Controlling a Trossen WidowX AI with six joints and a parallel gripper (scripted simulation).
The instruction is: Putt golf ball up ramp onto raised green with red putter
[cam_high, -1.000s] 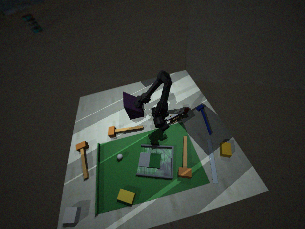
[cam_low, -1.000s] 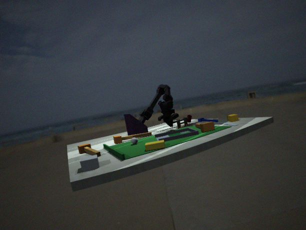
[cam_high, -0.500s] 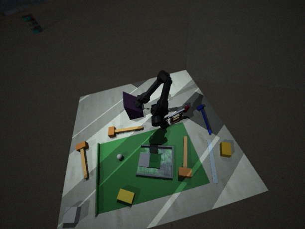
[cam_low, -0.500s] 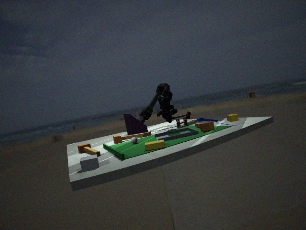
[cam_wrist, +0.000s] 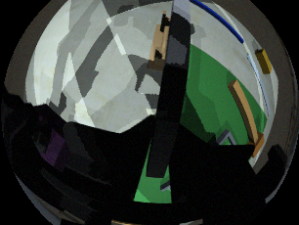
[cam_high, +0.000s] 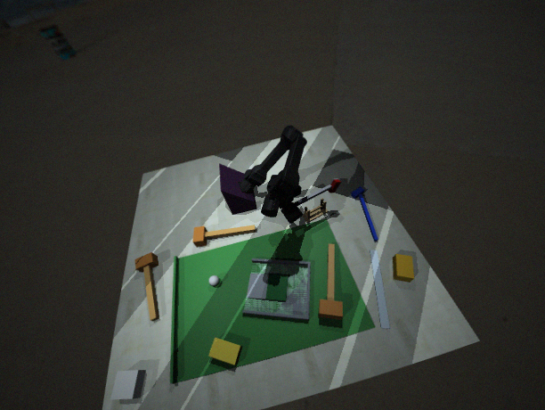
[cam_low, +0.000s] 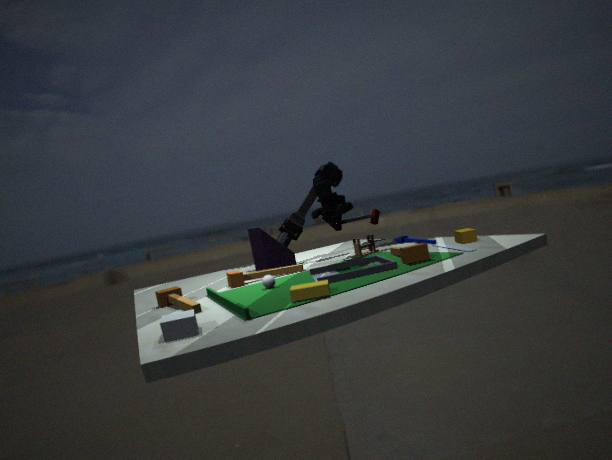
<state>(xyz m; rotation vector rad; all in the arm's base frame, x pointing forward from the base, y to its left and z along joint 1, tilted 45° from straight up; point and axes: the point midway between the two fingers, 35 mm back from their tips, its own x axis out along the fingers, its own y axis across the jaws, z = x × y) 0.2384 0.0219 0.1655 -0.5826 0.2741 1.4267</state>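
My gripper tip is 110 mm to the right of the red putter, 30 mm below it and 20 mm past it. The rest, counted from my gripper tip: green mat (230 mm to the right, 220 mm ahead, 120 mm below); small wooden stand (130 mm to the left, 90 mm below, 20 mm behind); blue putter (350 mm to the left, 110 mm below, 80 mm ahead).
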